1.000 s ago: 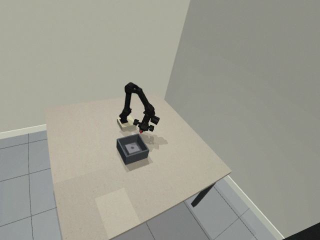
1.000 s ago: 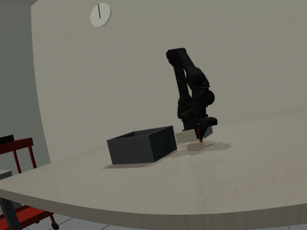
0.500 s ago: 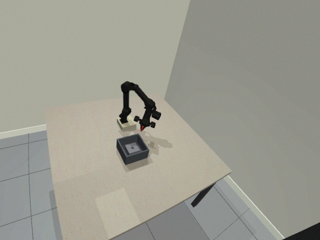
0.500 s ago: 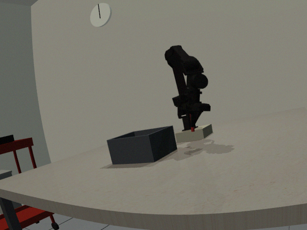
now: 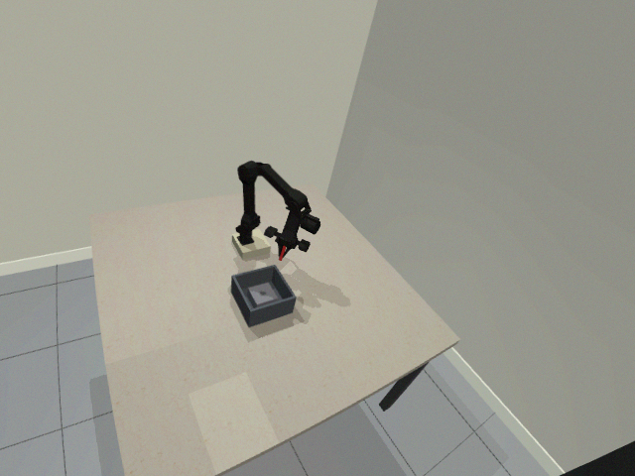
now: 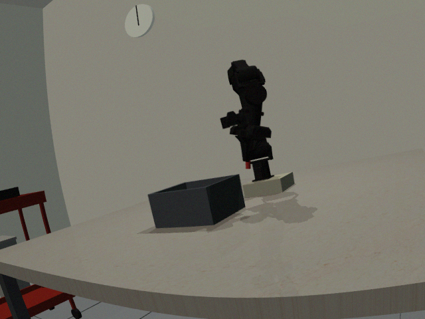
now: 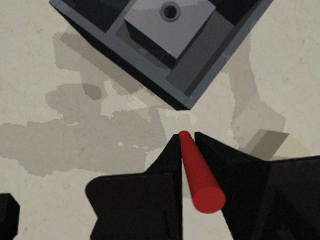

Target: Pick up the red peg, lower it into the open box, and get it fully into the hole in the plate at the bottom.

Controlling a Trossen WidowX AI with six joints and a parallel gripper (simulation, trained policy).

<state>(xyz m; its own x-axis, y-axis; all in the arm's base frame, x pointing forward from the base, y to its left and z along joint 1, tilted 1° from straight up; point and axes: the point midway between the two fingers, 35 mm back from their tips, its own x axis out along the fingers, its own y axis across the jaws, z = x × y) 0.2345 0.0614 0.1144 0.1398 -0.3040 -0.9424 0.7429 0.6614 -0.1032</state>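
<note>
Right now the grey plate is 100 mm ahead of my gripper tip, 120 mm to the right of it and 80 mm below it. Also, from my gripper tip: dark box: 100 mm ahead, 120 mm to the right, 100 mm below; then red peg: 10 mm behind, 10 mm to the left, 20 mm above.
</note>
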